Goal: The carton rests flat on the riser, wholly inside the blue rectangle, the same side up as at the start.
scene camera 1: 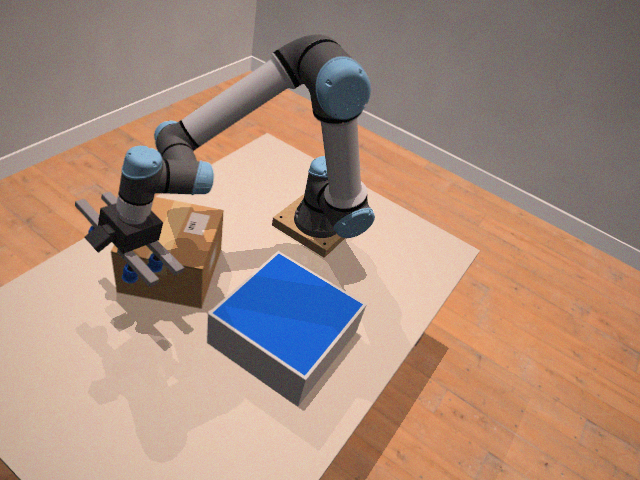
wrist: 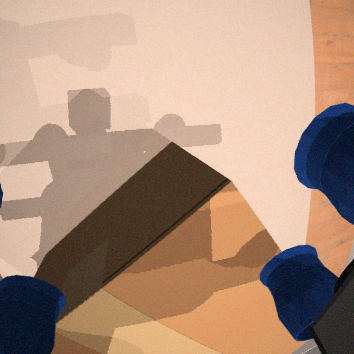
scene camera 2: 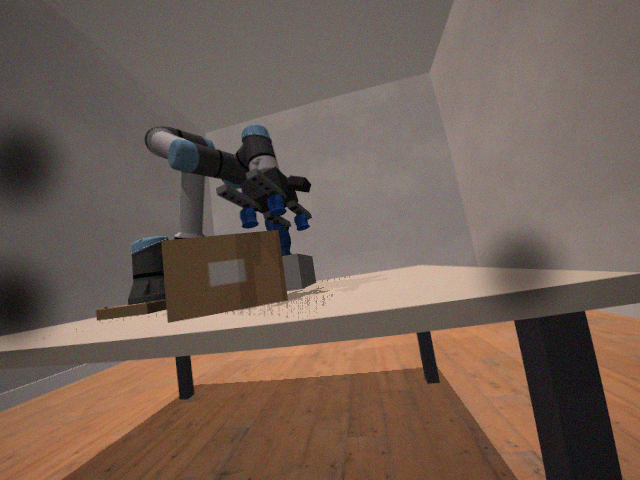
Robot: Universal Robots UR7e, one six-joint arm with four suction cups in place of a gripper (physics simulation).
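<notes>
The brown carton (scene camera 1: 178, 253) (scene camera 2: 186, 279) (wrist: 165, 295) stands flat on the table left of the riser in scene camera 1, apart from it. A white label shows on its top and another on a side. The grey riser (scene camera 1: 253, 356) (scene camera 2: 299, 271) bears the blue rectangle (scene camera 1: 289, 310), which has a pale border and no carton on it. My gripper (scene camera 1: 129, 240) (scene camera 2: 273, 214) hangs above the carton, over its end away from the robot base, with a gap beneath. Its blue suction cups touch nothing and hold nothing, so it is open. The gripper hides part of the carton's top.
The robot base stands on a wooden plate (scene camera 1: 281, 222) (scene camera 2: 121, 311), behind the carton and riser in scene camera 1. The pale table (scene camera 1: 413, 258) (scene camera 2: 439, 289) (wrist: 240, 60) bears them all. A figure in blue (scene camera 2: 285, 241) shows partly behind the gripper and carton.
</notes>
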